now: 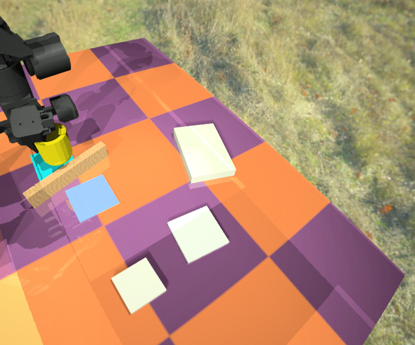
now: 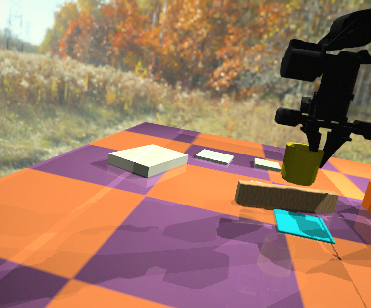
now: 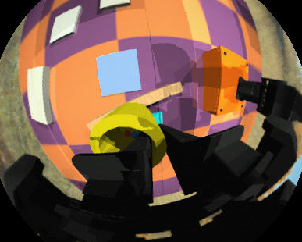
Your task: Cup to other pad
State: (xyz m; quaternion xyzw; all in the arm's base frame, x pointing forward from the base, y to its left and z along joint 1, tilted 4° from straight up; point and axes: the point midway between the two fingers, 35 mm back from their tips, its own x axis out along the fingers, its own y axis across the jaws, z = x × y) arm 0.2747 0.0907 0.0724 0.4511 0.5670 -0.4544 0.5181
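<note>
Right now my gripper tip is 110 mm above the cyan pad and 60 mm to the right of it. Also, from my gripper tip: red marble 40 mm ahead, 20 mm to the left, 20 mm below; yellow cup 20 mm ahead; wooden bar 90 mm below, 40 mm ahead, 10 mm to the right.
</note>
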